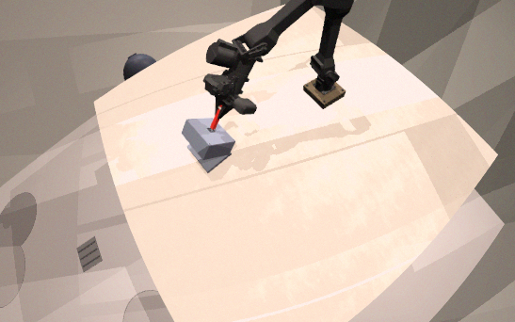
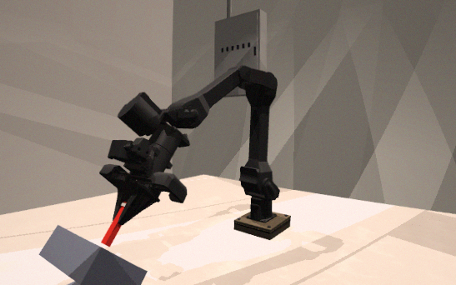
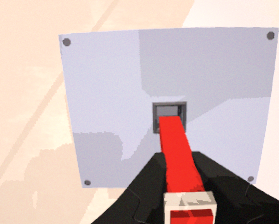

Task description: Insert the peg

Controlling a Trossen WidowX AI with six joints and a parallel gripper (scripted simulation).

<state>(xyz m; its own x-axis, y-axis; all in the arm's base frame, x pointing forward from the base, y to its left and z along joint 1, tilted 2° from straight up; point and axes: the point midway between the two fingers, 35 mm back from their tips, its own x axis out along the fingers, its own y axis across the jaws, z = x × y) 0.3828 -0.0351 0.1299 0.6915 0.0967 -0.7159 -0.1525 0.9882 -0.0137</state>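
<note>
My gripper tip is now 5 cm short of the grey sloped panel, 1 cm to the right of it and 5 cm above it. Also, from my gripper tip: red square peg (1 cm behind, 1 cm above).
</note>
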